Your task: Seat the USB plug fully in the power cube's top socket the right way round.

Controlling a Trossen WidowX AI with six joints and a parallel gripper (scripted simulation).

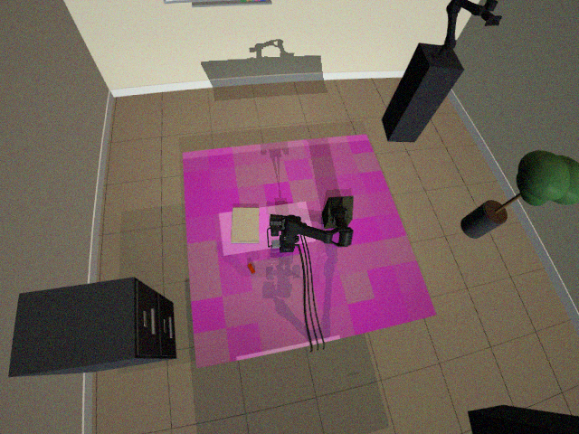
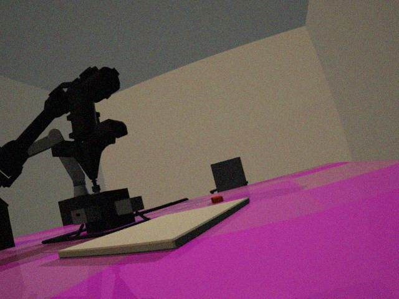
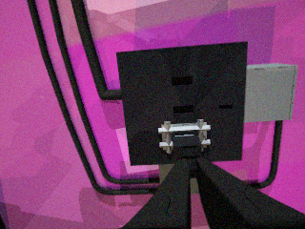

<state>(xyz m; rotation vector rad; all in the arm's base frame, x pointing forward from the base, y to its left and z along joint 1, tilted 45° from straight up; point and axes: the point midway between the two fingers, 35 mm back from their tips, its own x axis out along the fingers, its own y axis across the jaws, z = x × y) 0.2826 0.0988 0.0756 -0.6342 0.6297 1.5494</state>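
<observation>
My gripper tip is now 2 cm above the USB plug. The rest, counted from my gripper tip: flat beige board 23 cm ahead, 12 cm to the right, 10 cm below.
</observation>
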